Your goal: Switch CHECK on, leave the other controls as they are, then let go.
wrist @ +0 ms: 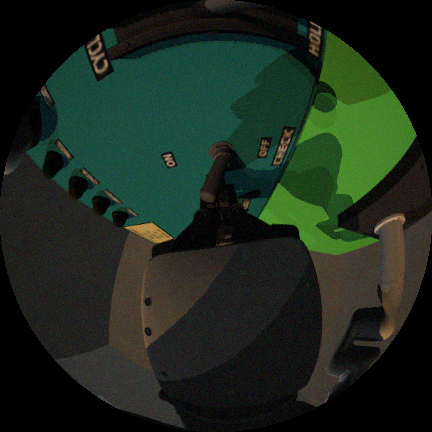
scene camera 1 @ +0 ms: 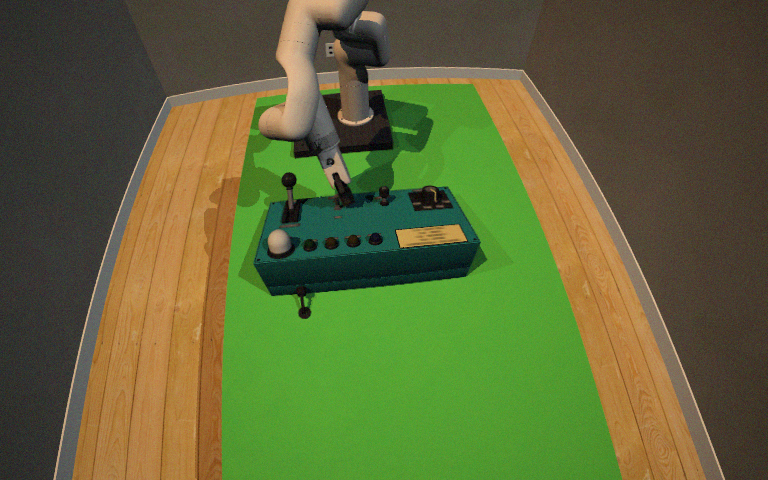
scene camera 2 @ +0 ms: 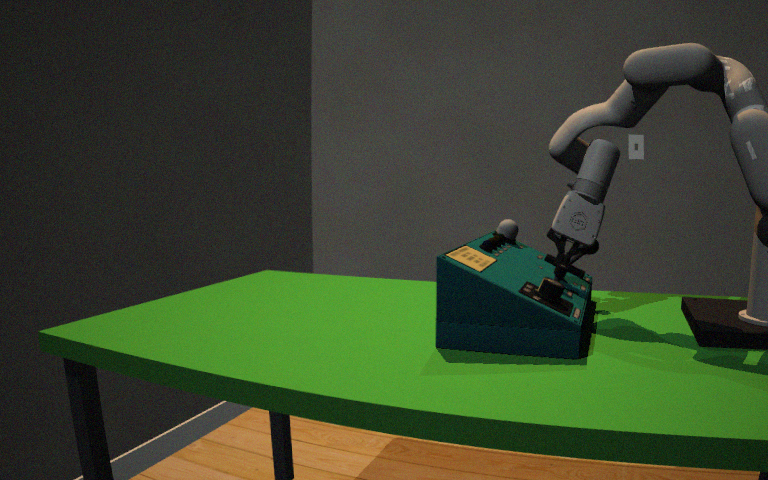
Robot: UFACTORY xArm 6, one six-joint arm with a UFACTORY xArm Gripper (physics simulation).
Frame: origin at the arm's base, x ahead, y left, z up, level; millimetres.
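Seen in the pictures: gripper, between the fingertips: (wrist: 216, 184) (scene camera 1: 349, 203); arm's base, origin of its link: (wrist: 389, 222) (scene camera 1: 355, 115) (scene camera 2: 767, 320).
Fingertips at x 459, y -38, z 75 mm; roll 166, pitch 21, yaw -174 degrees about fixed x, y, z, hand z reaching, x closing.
Note:
Offsets run from my fingertips to a thing's top centre. "spot": to the spot under its first point.
The teal control box (scene camera 1: 362, 217) (scene camera 2: 504, 316) (wrist: 165, 105) stands on the green table. The CHECK switch @[dy -30, dx -3, dz +33 mm] (wrist: 215, 175) is a dark toggle lever between the ON label @[spot: dy -29, dx +42, dz +2 mm] (wrist: 169, 160) and the OFF label @[spot: dy -31, dx -38, dz -31 mm] (wrist: 264, 147). In the wrist view it stands out from the panel, its tip a little to the ON side of its base; its exact setting is hard to tell. My gripper (scene camera 1: 346, 200) (scene camera 2: 559, 276) (wrist: 216, 184) is shut and empty, low over the panel. Its fingertips are right beside the lever on the OFF side; contact is unclear. The arm mostly hides the switch in the scene views.
A tall ball-topped lever @[dy -151, dx -26, dz +37 mm] (scene camera 1: 289, 195) and a white dome @[spot: dy -152, dx +161, dz +90 mm] (scene camera 1: 279, 242) are at the left. Several small buttons @[spot: dy +5, dx +156, dz +64 mm] (scene camera 1: 353, 241) line the front. Another small toggle @[dy +90, dx -8, dz +30 mm] (scene camera 1: 384, 195) and a dark selector @[dy +210, dx -11, dz +23 mm] (scene camera 1: 430, 197) are at the right. A crank @[spot: dy -128, dx +228, dz -74 mm] (scene camera 1: 303, 302) sticks out in front.

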